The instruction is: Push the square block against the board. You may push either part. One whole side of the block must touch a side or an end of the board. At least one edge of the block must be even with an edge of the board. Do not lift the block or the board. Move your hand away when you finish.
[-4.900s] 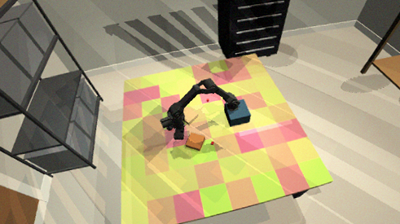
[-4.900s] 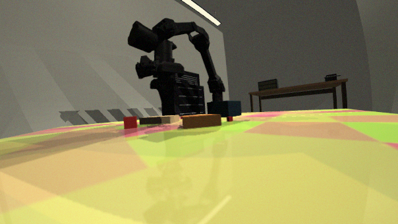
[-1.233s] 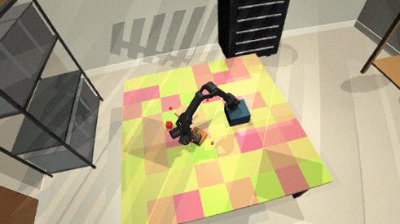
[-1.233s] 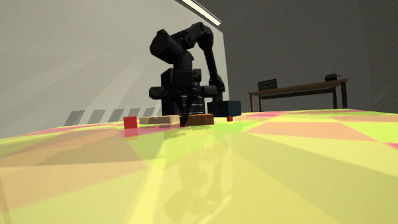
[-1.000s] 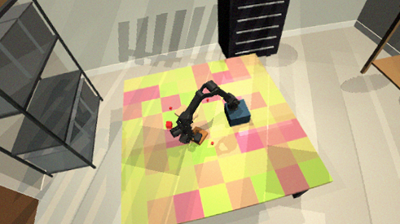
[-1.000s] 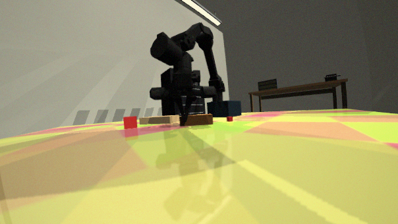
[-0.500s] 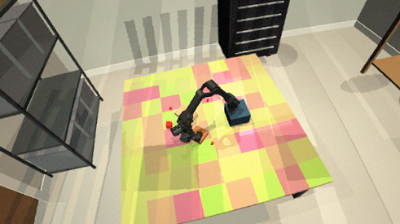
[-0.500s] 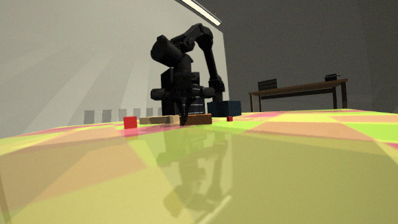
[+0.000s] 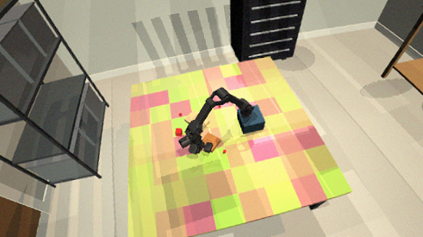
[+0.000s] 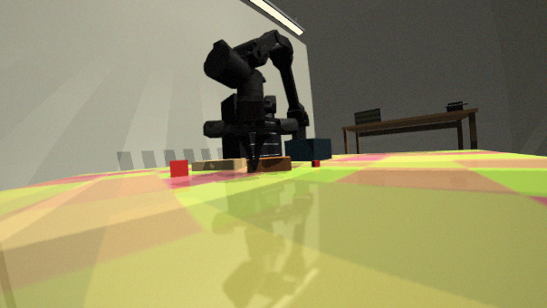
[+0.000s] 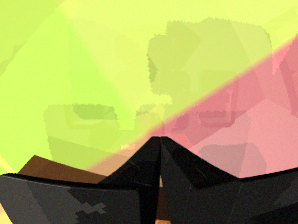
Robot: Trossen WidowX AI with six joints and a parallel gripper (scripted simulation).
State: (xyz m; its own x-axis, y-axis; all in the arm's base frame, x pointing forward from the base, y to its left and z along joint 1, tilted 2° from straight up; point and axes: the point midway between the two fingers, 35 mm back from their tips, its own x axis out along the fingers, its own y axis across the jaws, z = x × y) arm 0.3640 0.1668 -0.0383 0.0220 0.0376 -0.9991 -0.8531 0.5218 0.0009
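My gripper tip is 80 mm past the orange square block and 40 mm to the left of it. Round my gripper tip: tan board: 20 mm behind, 240 mm to the right; then red cube: 120 mm ahead, 170 mm to the right, 10 mm above.
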